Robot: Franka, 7 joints.
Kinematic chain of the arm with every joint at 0, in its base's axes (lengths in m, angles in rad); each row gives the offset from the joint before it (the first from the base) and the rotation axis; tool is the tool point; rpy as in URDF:
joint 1: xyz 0 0 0.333 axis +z
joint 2: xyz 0 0 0 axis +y
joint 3: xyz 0 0 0.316 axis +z
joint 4: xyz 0.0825 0 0 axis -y
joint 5: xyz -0.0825 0 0.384 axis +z
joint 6: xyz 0 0 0 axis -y
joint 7: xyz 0.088 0 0 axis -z
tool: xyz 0 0 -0.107 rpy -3.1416 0 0
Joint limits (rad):
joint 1: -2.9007..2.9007
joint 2: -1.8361..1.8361
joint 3: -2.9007..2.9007
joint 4: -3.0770..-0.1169
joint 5: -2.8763..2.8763
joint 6: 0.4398..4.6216
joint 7: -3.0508..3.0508
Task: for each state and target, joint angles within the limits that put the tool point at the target. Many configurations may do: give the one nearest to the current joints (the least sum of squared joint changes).
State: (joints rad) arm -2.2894 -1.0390 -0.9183 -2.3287 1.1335 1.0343 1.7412
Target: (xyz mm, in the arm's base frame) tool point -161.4 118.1 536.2
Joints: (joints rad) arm -2.5517 -1.2762 -1.1166 -2.6307 0.9261 0.7777 1.7412
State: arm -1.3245 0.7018 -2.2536 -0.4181 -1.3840 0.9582 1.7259
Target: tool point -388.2 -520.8 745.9
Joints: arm -1.8401 1.2560 -1.8737 -0.6049 -1.3386 1.2554 1.7259
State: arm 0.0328 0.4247 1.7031 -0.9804 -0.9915 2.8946 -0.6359
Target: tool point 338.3 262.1 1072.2
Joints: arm -0.0162 0.4966 1.6842 -0.5678 -0.8910 2.7148 -0.6359
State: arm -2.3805 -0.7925 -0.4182 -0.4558 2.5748 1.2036 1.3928
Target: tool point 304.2 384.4 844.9
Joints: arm -2.0747 -0.7462 -0.4187 -0.2035 2.5924 0.6745 1.3928
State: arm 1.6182 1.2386 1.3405 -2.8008 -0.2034 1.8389 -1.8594
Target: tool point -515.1 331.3 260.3
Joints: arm 1.3968 1.1838 1.3150 -1.8961 -0.2235 2.1608 -1.8594
